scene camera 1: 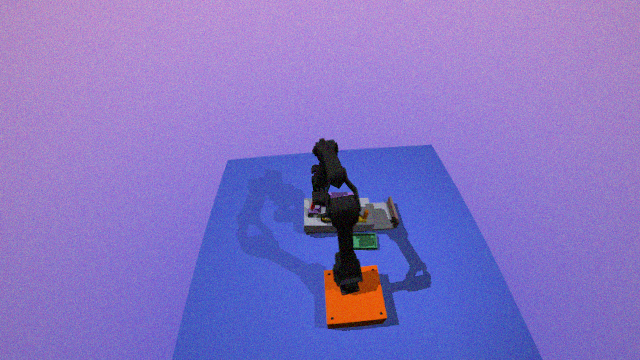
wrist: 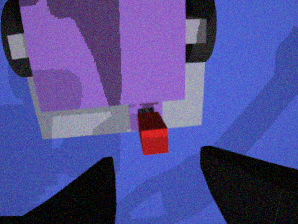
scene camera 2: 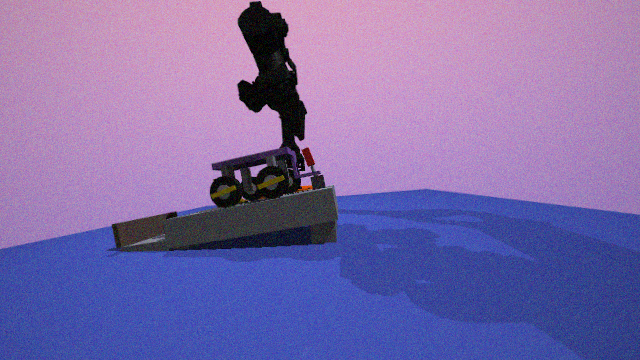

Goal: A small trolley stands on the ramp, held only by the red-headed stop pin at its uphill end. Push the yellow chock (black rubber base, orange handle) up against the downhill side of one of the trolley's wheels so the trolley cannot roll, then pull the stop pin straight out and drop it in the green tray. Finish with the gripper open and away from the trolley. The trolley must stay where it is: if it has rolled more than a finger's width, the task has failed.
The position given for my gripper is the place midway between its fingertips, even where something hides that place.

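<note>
A red-headed stop pin [wrist: 154, 135] is visible. A trolley [scene camera 2: 272, 181] is visible too, and the wrist view also shows the trolley [wrist: 77, 61]. My gripper [scene camera 2: 300, 138] appears in the wrist view as well [wrist: 157, 161].
</note>
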